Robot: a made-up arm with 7 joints. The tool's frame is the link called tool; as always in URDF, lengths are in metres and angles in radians.
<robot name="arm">
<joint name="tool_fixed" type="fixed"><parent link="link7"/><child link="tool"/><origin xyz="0 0 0" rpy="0 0 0"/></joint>
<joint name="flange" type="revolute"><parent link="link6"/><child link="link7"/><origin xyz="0.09 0 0" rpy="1.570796 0 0"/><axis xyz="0 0 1"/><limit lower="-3.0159" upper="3.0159"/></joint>
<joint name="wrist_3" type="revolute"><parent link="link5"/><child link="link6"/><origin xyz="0 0 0" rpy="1.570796 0 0"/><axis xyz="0 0 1"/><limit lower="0.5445" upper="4.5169"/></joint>
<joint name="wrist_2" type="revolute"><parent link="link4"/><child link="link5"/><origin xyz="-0.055 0.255 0" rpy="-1.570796 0 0"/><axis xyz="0 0 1"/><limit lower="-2.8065" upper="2.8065"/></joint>
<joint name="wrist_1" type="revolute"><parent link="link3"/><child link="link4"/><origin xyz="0.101 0 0" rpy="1.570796 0 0"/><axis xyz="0 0 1"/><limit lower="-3.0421" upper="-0.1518"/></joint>
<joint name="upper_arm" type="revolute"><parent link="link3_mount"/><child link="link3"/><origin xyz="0 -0.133 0" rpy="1.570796 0 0"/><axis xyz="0 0 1"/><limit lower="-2.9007" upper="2.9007"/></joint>
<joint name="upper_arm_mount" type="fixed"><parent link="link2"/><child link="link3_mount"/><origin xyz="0 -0.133 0" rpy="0 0 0"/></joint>
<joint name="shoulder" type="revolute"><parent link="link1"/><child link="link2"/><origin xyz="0 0 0" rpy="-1.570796 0 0"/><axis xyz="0 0 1"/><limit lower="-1.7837" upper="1.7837"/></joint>
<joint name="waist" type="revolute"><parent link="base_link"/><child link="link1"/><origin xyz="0 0 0.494" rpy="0 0 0"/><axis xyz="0 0 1"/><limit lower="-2.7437" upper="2.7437"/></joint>
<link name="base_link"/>
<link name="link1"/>
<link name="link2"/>
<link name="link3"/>
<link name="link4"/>
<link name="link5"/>
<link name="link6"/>
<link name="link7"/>
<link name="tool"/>
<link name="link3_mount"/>
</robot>
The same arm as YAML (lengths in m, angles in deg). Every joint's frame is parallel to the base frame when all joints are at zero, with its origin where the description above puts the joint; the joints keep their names.
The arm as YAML. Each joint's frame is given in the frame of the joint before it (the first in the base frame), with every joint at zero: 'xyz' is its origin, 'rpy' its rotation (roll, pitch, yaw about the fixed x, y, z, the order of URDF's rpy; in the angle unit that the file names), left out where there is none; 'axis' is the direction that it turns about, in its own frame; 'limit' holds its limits. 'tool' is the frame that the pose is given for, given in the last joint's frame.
units:
  length: m
  angle: deg
joints:
  - name: waist
    type: revolute
    origin:
      xyz: [0.0, 0.0, 0.494]
    axis: [0.0, 0.0, 1.0]
    limit:
      lower: -157.2
      upper: 157.2
  - name: shoulder
    type: revolute
    origin:
      xyz: [0.0, 0.0, 0.0]
    axis: [0.0, 1.0, 0.0]
    limit:
      lower: -102.2
      upper: 102.2
  - name: upper_arm
    type: revolute
    origin:
      xyz: [0.0, 0.0, 0.266]
    axis: [0.0, 0.0, 1.0]
    limit:
      lower: -166.2
      upper: 166.2
  - name: wrist_1
    type: revolute
    origin:
      xyz: [0.101, 0.0, 0.0]
    axis: [0.0, -1.0, 0.0]
    limit:
      lower: -174.3
      upper: -8.7
  - name: wrist_2
    type: revolute
    origin:
      xyz: [-0.055, 0.0, 0.255]
    axis: [0.0, 0.0, 1.0]
    limit:
      lower: -160.8
      upper: 160.8
  - name: wrist_3
    type: revolute
    origin:
      xyz: [0.0, 0.0, 0.0]
    axis: [0.0, -1.0, 0.0]
    limit:
      lower: 31.2
      upper: 258.8
  - name: flange
    type: revolute
    origin:
      xyz: [0.09, 0.0, 0.0]
    axis: [0.0, 0.0, -1.0]
    limit:
      lower: -172.8
      upper: 172.8
tool:
  origin:
    xyz: [0.0, 0.0, 0.0]
    rpy: [180.0, 0.0, 0.0]

